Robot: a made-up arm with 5 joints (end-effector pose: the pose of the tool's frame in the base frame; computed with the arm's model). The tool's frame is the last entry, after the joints. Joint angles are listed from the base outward.
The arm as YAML. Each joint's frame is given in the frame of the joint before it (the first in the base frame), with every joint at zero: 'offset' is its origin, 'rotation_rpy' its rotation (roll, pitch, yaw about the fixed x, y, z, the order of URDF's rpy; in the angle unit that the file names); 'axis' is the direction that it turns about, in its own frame. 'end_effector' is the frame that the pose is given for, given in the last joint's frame.
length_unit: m
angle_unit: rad
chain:
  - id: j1
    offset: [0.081, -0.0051, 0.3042]
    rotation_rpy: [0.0, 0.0, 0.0]
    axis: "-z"
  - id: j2
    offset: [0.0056, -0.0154, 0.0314]
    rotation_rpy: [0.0, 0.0, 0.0]
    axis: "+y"
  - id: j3
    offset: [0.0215, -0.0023, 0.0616]
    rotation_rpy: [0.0, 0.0, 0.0]
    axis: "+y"
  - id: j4
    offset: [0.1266, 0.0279, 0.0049]
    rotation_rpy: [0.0, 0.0, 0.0]
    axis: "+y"
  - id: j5
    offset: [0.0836, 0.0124, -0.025]
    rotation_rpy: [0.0, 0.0, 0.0]
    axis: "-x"
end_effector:
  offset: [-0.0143, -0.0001, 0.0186]
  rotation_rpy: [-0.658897, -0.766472, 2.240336]
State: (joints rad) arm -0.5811 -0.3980 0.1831 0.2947 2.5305
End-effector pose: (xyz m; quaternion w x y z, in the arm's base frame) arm 0.2216 0.1271 0.3869 0.1069 -0.5388 0.4527 0.7023
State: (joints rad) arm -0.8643 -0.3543 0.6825 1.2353 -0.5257
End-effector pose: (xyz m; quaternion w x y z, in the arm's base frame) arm 0.1472 0.0927 0.2953 0.5711 0.6372 0.1541 0.4940
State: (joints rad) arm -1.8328 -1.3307 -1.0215 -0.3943 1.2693
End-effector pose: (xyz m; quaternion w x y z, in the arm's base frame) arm 0.0934 -0.2070 0.5021 0.0948 -0.1418 -0.9705 0.1707
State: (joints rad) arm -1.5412 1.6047 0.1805 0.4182 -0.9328
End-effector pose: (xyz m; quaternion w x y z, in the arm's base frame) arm 0.0732 -0.0129 0.1397 0.6637 0.4291 0.4093 0.4560
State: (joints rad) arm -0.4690 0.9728 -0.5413 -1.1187 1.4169
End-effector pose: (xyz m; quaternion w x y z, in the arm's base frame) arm 0.2884 0.1459 0.3309 0.3361 -0.4316 -0.1220 0.8282
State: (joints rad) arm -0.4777 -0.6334 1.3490 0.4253 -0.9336
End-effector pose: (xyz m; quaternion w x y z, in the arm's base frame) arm 0.1675 0.0482 0.2498 0.6189 0.6595 -0.2582 0.3396
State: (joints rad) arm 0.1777 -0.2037 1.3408 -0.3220 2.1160
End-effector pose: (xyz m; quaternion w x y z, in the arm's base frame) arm 0.1805 0.0162 0.2133 0.2699 0.0313 0.5586 0.7837
